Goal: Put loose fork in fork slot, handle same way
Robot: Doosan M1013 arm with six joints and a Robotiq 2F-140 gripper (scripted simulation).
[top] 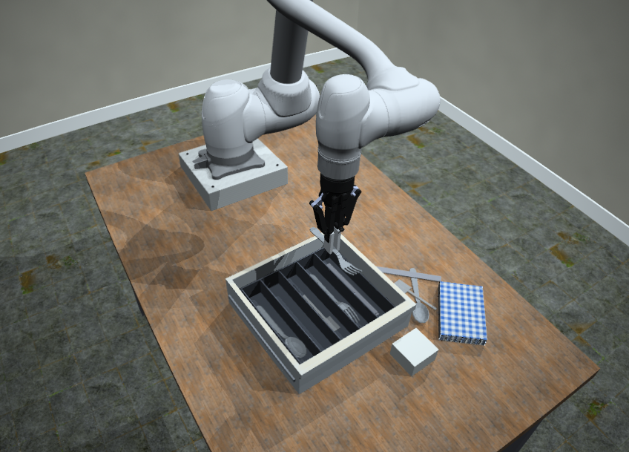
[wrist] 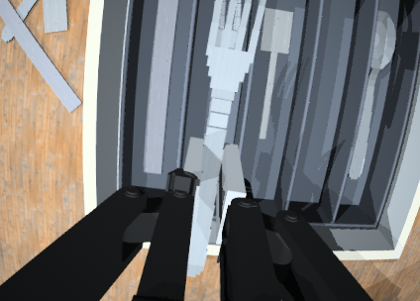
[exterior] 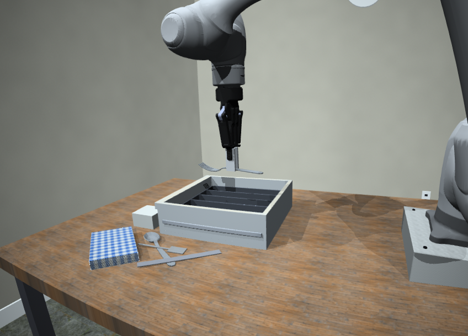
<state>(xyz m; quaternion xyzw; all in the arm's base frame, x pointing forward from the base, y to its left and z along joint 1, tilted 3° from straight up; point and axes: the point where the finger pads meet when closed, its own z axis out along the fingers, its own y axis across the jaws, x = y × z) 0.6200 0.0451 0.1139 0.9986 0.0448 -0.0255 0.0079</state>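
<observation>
My gripper is now 16 cm above the tray, 6 cm to the left of it and 4 cm short of it. Also, from my hand: checked napkin stack (28 cm to the left, 22 cm ahead, 20 cm below); then white block (26 cm ahead, 19 cm below, 9 cm to the left).
</observation>
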